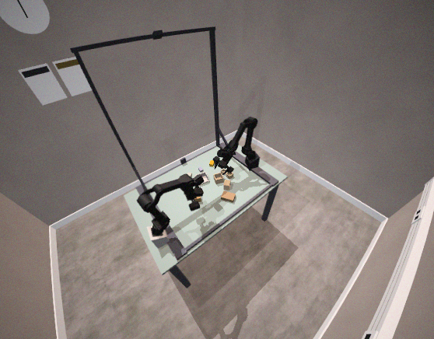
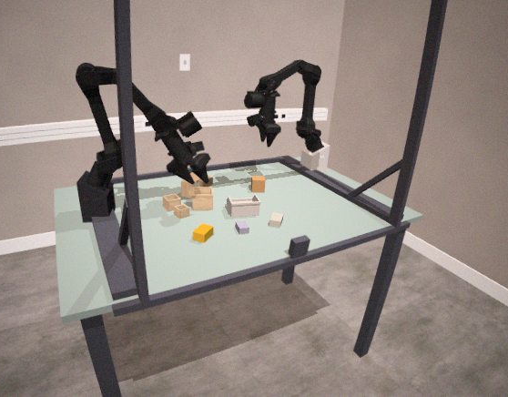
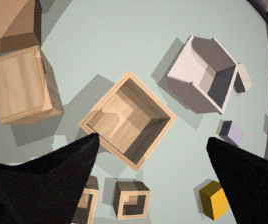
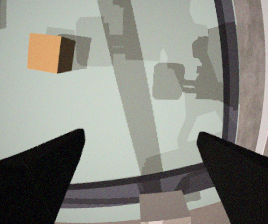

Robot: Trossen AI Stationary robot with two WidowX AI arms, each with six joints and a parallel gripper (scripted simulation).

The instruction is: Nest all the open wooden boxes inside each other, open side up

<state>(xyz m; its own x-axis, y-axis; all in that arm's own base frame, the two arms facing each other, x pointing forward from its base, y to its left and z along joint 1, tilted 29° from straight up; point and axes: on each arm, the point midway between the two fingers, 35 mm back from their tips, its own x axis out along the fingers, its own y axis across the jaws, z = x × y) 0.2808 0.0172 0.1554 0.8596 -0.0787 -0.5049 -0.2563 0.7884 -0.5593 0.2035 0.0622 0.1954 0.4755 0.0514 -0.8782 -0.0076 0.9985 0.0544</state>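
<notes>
Now: the flat brown box 190 mm ahead of my left hand, 110 mm to the right of it and 100 mm below it. Round my left hand: cream block (230 mm behind, 180 mm to the right, 110 mm below); orange cube (290 mm to the right, 90 mm below, 30 mm ahead); purple block (210 mm behind, 110 mm below, 50 mm to the right).
</notes>
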